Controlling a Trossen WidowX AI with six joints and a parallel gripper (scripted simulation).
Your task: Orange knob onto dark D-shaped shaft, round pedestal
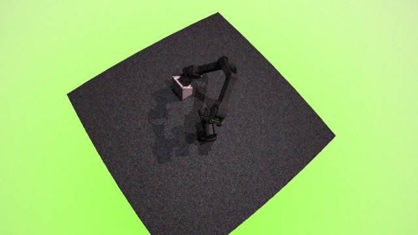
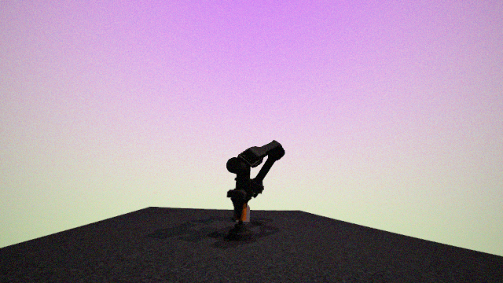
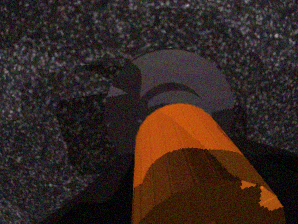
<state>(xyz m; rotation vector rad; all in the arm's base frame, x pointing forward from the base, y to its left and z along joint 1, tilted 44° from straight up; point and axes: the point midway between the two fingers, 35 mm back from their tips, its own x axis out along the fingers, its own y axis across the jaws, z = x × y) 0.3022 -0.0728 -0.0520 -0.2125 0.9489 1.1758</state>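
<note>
My gripper tip is now 20 mm below the orange knob. From my gripper tip the other things lie so: round pedestal: 40 mm below.
</note>
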